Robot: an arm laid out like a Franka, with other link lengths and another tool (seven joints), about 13 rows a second.
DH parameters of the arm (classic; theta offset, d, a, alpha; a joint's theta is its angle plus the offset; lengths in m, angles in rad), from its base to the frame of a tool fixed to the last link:
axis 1: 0 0.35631 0 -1.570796
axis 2: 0 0 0 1.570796
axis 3: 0 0.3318 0.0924 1.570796
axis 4: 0 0 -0.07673 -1.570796
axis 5: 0 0.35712 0 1.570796
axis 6: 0 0 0.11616 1.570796
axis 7: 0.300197 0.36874 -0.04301 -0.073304
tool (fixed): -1.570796 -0.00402 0 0
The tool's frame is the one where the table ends.
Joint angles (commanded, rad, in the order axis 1, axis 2, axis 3, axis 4, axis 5, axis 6, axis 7), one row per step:
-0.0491, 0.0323, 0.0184, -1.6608, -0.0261, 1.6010, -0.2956
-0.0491, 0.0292, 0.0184, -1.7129, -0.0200, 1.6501, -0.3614
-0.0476, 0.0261, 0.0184, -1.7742, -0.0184, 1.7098, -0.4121
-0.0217, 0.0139, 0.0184, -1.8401, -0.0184, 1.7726, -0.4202
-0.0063, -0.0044, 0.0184, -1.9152, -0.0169, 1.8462, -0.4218
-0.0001, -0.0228, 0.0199, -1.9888, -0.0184, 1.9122, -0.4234
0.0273, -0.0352, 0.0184, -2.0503, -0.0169, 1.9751, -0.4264
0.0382, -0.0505, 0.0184, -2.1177, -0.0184, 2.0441, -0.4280
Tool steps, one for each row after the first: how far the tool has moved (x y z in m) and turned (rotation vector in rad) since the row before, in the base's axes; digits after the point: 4 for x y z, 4 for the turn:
0.0002, -0.0005, -0.0175, 0.0122, 0.0010, 0.0657
0.0000, -0.0007, -0.0209, 0.0063, -0.0007, 0.0528
-0.0010, 0.0129, -0.0180, 0.0006, -0.0090, 0.0351
-0.0018, 0.0084, -0.0182, 0.0017, -0.0168, 0.0178
-0.0052, 0.0034, -0.0177, -0.0011, -0.0108, 0.0109
-0.0029, 0.0133, -0.0158, 0.0022, -0.0137, 0.0293
-0.0039, 0.0049, -0.0161, -0.0002, -0.0169, 0.0143

